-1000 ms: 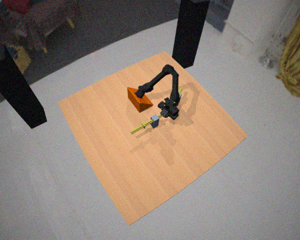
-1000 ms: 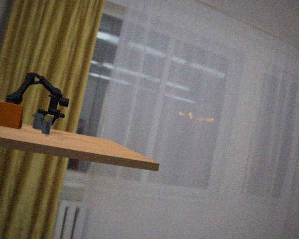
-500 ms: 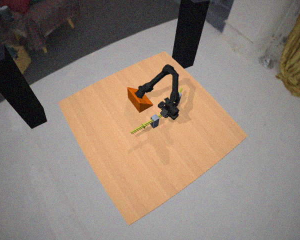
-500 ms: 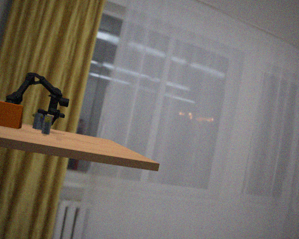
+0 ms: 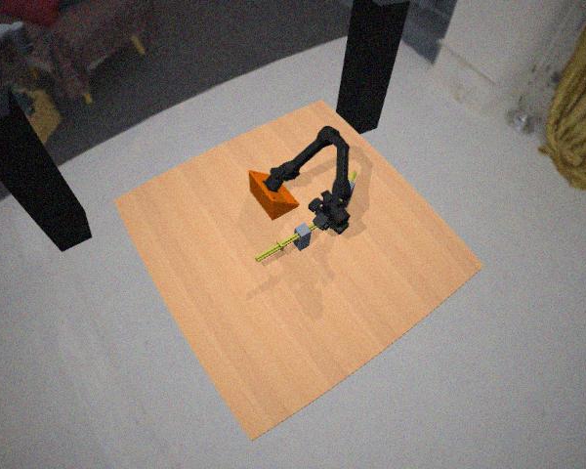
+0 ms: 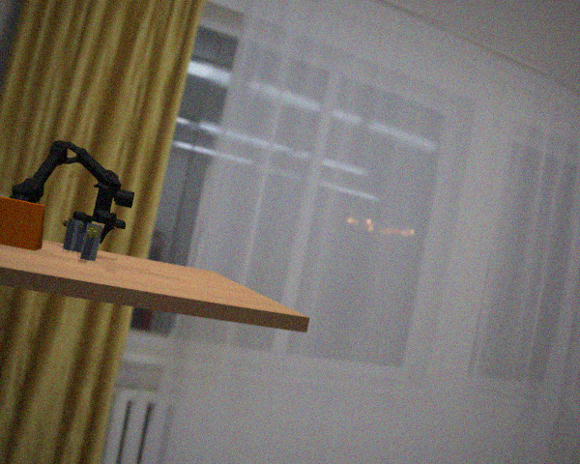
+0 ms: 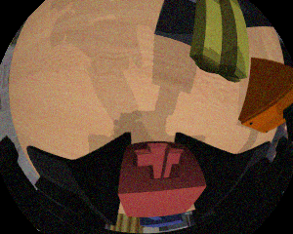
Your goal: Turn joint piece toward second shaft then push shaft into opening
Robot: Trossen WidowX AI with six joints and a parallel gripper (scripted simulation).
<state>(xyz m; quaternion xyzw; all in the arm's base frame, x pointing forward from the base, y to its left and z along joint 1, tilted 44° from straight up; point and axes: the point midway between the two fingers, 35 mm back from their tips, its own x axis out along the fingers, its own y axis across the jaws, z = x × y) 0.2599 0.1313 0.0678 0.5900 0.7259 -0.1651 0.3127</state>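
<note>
Right now the red square joint piece is 40 mm above my gripper tip and 10 mm to the left of it.
</note>
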